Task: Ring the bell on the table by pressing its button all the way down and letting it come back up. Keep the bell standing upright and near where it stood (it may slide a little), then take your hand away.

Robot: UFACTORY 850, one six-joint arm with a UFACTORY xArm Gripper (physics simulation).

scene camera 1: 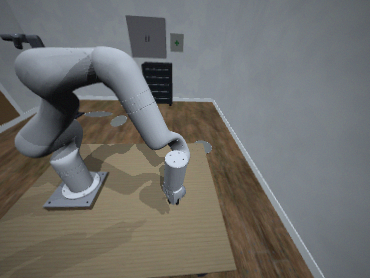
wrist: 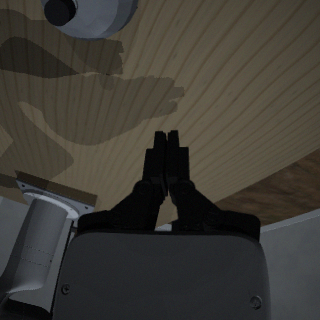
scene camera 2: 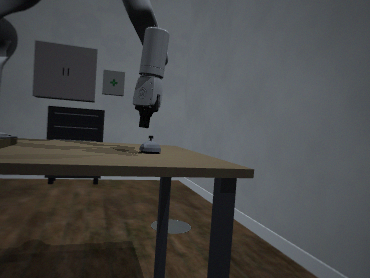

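The bell [scene camera 2: 150, 147] [wrist: 102, 17] stands upright on the table [scene camera 1: 125, 240] [scene camera 2: 100, 168] [wrist: 245, 100]. It has a pale grey dome and a small black button [scene camera 2: 151, 137] [wrist: 59, 11] on top, which stands up clear of the dome. The bell does not show in scene camera 1. My gripper [scene camera 1: 173, 202] [scene camera 2: 144, 126] [wrist: 168, 142] is shut and empty, pointing down. In scene camera 2 its tips are above the button and a little to its left, apart from it. In the wrist view the bell is at the upper left, cut off by the top edge.
The arm's base plate [scene camera 1: 75, 201] is bolted to the table at the left in scene camera 1. The table's right edge lies beyond the gripper, with the wooden floor below it. A black drawer unit [scene camera 1: 159, 82] [scene camera 2: 75, 123] stands by the back wall.
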